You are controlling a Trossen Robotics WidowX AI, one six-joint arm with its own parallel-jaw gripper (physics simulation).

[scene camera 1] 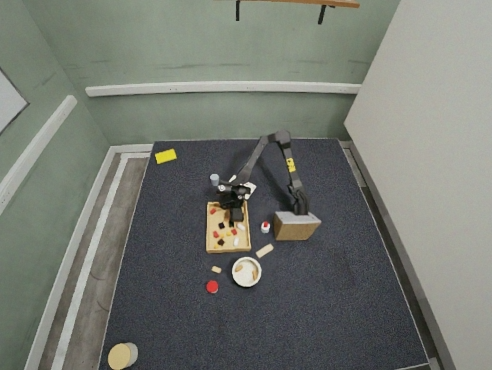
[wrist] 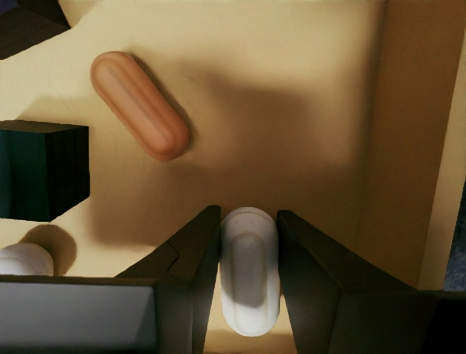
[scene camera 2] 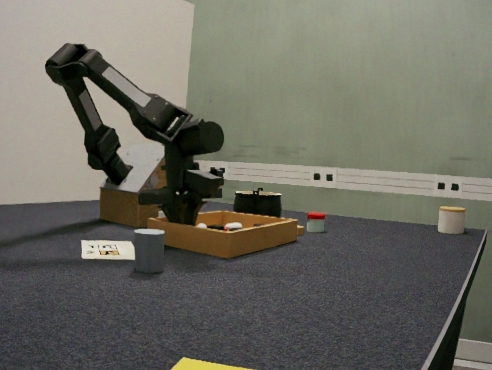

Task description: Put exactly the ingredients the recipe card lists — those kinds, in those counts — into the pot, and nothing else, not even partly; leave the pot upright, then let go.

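Where they show: gripper, fingertip midpoint: [scene camera 1: 234, 212] [wrist: 248, 219]; arm's base, link origin: [scene camera 1: 301, 213] [scene camera 2: 119, 174].
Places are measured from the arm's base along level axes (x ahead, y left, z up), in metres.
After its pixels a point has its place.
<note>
My gripper [scene camera 1: 237, 220] @[x 0.317, y -0.048, z -0.109 m] [scene camera 2: 184, 220] [wrist: 248, 219] @[x 0.317, y -0.048, z -0.109 m] points down inside the wooden tray [scene camera 1: 228, 250] @[x 0.330, y 0.159, z -0.092 m] [scene camera 2: 200, 242] @[x 0.396, y -0.085, z -0.099 m] [wrist: 407, 125] @[x 0.357, y -0.083, z -0.089 m]. Its fingers are shut on a white capsule-shaped piece [wrist: 250, 280] @[x 0.304, y -0.050, z -0.092 m], touching both long sides. An orange-brown capsule [wrist: 140, 106] @[x 0.351, y -0.011, z -0.098 m] lies ahead of the fingers. A dark green cube [wrist: 47, 172] @[x 0.331, y 0.010, z -0.088 m] and another white piece [wrist: 24, 260] @[x 0.297, y 0.023, z -0.097 m] are to the left. Red, dark, yellow and white pieces lie in the tray in the first scene view. The pot [scene camera 1: 246, 282] @[x 0.242, y 0.295, z -0.096 m] [scene camera 2: 258, 204] @[x 0.282, y 0.216, z -0.057 m] stands upright with two tan pieces inside. The recipe card [scene camera 1: 251, 188] @[x 0.232, y -0.212, z -0.120 m] [scene camera 2: 125, 251] @[x 0.326, y -0.202, z -0.117 m] lies flat, its marks too small to read surely.
A wooden box [scene camera 1: 291, 230] @[x 0.055, y 0.088, z 0.006 m] stands at the arm's base. A red-capped bottle [scene camera 1: 265, 228] @[x 0.160, y 0.047, z -0.077 m], a tan plank [scene camera 1: 264, 250] @[x 0.163, y 0.148, z -0.102 m], a small tan block [scene camera 1: 216, 269] @[x 0.377, y 0.246, z -0.100 m] and a red-lidded jar [scene camera 1: 212, 287] @[x 0.382, y 0.325, z -0.075 m] [scene camera 2: 315, 223] @[x 0.394, y 0.302, z -0.097 m] are around the pot and tray. A grey-blue cup [scene camera 1: 215, 179] @[x 0.434, y -0.220, z -0.062 m] [scene camera 2: 149, 251] @[x 0.460, y -0.250, z -0.086 m] stands beyond the tray.
</note>
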